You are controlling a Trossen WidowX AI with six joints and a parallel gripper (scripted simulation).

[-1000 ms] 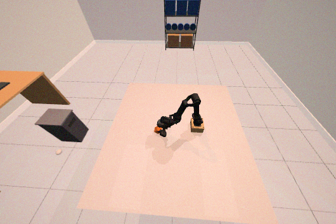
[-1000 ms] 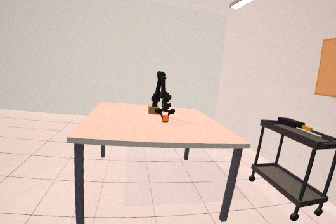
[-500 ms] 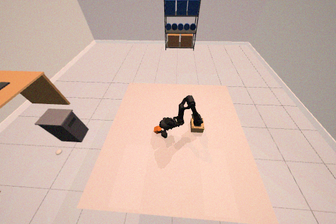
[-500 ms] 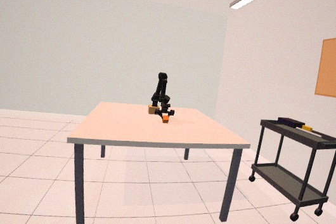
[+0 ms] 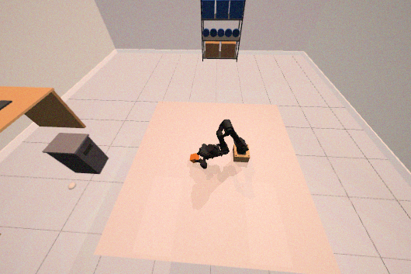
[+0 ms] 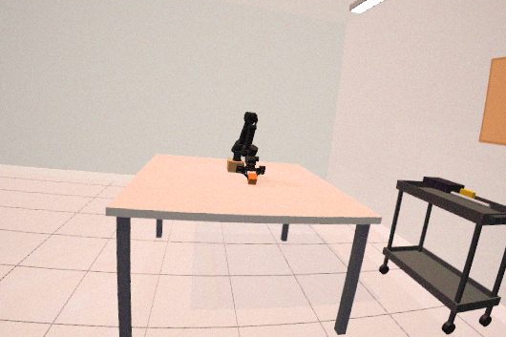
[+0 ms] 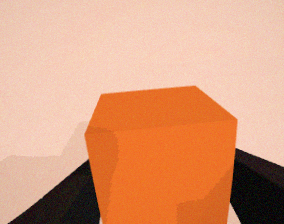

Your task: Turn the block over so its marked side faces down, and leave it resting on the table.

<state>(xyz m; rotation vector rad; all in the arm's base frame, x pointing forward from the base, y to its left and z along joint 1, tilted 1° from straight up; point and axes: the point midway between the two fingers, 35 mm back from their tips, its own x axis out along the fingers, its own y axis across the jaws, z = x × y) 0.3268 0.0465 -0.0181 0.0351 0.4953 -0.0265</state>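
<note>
The orange block lies 10 mm below my gripper tip.
</note>
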